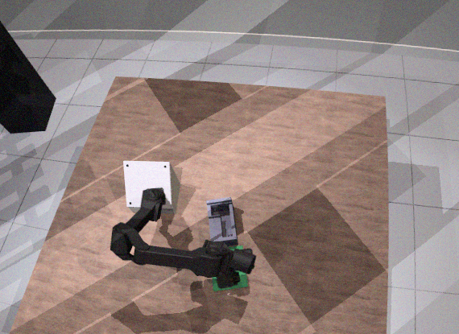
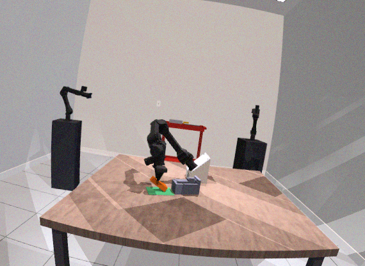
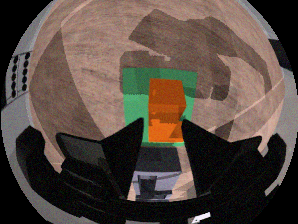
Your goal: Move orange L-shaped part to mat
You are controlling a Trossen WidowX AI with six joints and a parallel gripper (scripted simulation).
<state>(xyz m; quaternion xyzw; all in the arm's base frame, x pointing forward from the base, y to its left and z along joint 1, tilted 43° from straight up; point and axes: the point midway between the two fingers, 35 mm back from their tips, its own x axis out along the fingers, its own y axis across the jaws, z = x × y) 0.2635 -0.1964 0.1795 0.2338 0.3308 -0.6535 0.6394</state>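
Now: the orange L-shaped part 4 cm below my gripper tip, 2 cm to the left of it and 2 cm behind it. Round my gripper tip: green mat 9 cm below, 2 cm to the left.
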